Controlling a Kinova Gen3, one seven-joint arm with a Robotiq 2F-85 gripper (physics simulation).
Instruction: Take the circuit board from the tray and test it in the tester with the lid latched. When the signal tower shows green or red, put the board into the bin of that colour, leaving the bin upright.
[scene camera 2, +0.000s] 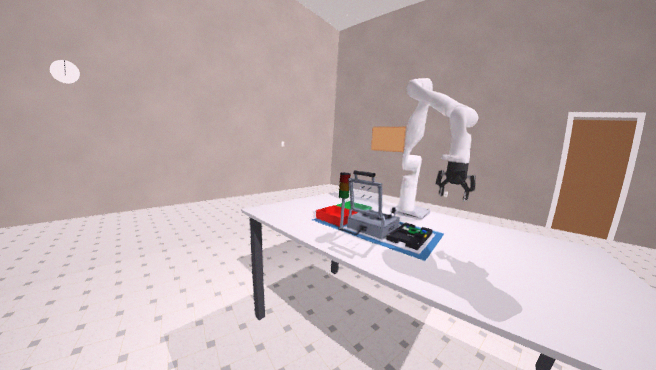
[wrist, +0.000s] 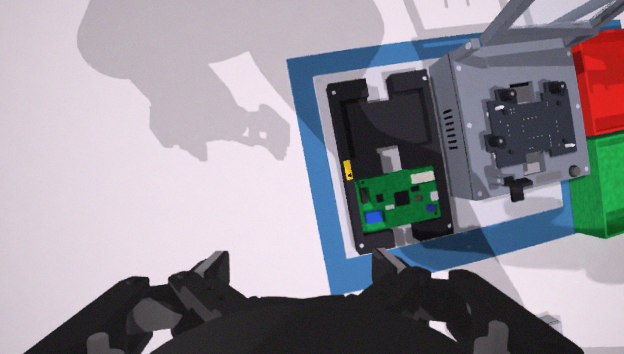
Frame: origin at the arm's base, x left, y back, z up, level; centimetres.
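Where they show: gripper, fingertip midpoint: (scene camera 2: 452, 198) (wrist: 301, 265); arm's base, link origin: (scene camera 2: 405, 208).
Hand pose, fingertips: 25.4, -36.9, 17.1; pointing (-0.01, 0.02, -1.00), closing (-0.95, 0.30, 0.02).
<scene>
Things, the pixels of their top centre, and the offset from my fingertips, as dx, dy, dz. "pt": a spot on its surface instead. Level surfaces: height alone.
- green circuit board, top centre: (wrist: 400, 199) (scene camera 2: 414, 229) -13.1, +2.3, -16.9
- signal tower, surface spot: (scene camera 2: 344, 186) pt -41.2, -15.7, +0.6
- red bin, top centre: (scene camera 2: 337, 210) -51.1, -3.5, -15.0
- blue-bordered mat, surface height: dz -19.5
- white table, surface height: dz -19.7
The green circuit board (scene camera 2: 414, 229) (wrist: 398, 199) lies in the near half of the black tray (scene camera 2: 403, 239) (wrist: 340, 215) in the wrist view; the other half holds no board. The grey tester (scene camera 2: 372, 224) (wrist: 462, 175) stands beside the tray with its lid (scene camera 2: 381, 201) (wrist: 507, 22) raised and its dark board seat bare. The signal tower (scene camera 2: 344, 186) shows red, amber and green segments, all dim. The red bin (scene camera 2: 331, 215) (wrist: 602, 80) and green bin (scene camera 2: 367, 206) (wrist: 590, 205) stand upright past the tester. My gripper (scene camera 2: 455, 195) (wrist: 301, 265) is open and empty, high above the table.
A blue-bordered mat (scene camera 2: 427, 254) (wrist: 315, 185) lies under the tray and tester. The raised lid stands up as an obstacle between the tray side and the signal tower in the scene view. The arm's base (scene camera 2: 416, 214) stands on the white table (scene camera 2: 540, 280) behind the tester.
</scene>
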